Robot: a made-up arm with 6 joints.
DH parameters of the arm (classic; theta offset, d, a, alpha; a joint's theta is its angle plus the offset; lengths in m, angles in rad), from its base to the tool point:
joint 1: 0 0.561 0 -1.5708
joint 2: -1.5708 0 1.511 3.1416
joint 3: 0 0 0 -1.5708
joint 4: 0 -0.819 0 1.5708
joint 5: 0 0.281 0 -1.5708
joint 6: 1.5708 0 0 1.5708
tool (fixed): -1.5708 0 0 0
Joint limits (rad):
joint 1: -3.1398..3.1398
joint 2: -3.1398..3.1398
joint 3: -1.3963..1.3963
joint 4: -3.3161..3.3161
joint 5: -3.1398..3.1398
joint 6: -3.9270..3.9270
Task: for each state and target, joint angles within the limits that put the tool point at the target. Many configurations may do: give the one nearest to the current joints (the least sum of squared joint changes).
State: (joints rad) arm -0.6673 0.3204 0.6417 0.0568 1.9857 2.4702
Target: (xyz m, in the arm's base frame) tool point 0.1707 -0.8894 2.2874
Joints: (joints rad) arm -1.0660 0.0472 0.3303 -0.0436 1.9857 2.4702
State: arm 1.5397 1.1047 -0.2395 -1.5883 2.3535 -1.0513
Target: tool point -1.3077 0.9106 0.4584
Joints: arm 2.4968 1.0741 0.1377 -1.7795 2.3535 -1.0513
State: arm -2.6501 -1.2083 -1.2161 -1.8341 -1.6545 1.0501
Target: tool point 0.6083 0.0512 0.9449
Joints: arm -2.8634 -1.3016 -1.0206 -2.0035 -1.6545 1.0501
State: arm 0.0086 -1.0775 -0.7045 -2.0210 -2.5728 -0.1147
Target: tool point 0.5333 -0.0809 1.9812
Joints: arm -0.3448 -0.2192 0.0257 -1.9504 -2.5728 -0.1147
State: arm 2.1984 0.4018 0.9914 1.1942 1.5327 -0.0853
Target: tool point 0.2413 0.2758 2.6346
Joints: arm 1.5152 -0.2003 0.3862 0.6386 1.5327 -0.0853
